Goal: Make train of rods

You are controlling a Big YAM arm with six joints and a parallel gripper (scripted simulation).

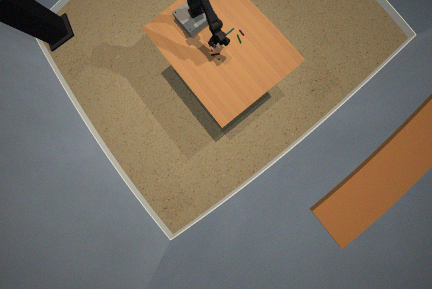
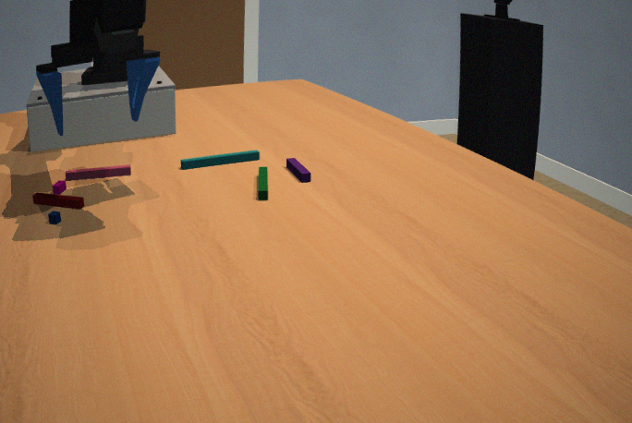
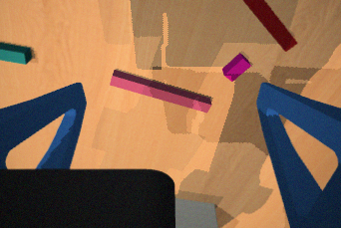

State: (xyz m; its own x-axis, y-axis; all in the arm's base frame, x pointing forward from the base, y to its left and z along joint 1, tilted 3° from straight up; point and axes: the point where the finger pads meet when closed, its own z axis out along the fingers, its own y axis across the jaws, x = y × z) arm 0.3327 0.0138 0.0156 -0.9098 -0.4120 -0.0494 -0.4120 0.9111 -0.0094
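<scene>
Now: hand 6 cm to the left of the magenta rod and 8 cm above it. Also, from my hand: pink rod: 5 cm behind, 1 cm to the right, 8 cm below; blue rod: 10 cm ahead, 4 cm to the right, 8 cm below; red rod: 5 cm ahead, 5 cm to the right, 8 cm below.
</scene>
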